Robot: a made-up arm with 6 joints. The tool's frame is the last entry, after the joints.
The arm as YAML. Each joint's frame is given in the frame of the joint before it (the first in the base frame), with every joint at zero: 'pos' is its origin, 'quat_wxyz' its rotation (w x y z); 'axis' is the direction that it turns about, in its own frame. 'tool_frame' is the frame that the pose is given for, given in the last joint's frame.
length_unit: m
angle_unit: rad
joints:
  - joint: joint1
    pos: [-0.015, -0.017, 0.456]
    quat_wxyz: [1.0, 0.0, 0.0, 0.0]
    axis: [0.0, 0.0, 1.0]
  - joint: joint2
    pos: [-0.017, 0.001, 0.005]
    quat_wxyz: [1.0, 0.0, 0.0, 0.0]
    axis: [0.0, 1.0, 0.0]
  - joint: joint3
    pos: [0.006, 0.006, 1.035]
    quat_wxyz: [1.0, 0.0, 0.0, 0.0]
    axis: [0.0, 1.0, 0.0]
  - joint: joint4
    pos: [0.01, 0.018, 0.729]
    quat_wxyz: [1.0, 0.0, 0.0, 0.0]
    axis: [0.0, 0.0, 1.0]
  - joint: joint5
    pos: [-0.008, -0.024, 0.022]
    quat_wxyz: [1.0, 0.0, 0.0, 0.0]
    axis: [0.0, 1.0, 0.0]
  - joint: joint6
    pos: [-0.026, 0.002, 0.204]
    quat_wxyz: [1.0, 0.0, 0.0, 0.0]
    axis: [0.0, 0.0, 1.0]
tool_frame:
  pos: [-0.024, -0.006, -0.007]
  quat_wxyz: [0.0, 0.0, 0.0, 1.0]
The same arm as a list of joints. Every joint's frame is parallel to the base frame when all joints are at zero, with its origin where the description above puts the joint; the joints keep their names.
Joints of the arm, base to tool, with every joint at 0 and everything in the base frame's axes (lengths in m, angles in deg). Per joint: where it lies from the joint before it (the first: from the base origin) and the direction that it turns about. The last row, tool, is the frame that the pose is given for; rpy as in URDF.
joint1: axis +z xyz -0.015 -0.017 0.456
joint2: axis +y xyz -0.017 0.001 0.005
joint3: axis +y xyz 0.006 0.006 1.035
joint4: axis +z xyz 0.01 0.018 0.729
joint5: axis +y xyz -0.008 -0.024 0.022
joint6: axis +z xyz -0.026 0.002 0.204
tool: xyz -0.024 -0.006 -0.007 rpy 0 0 180

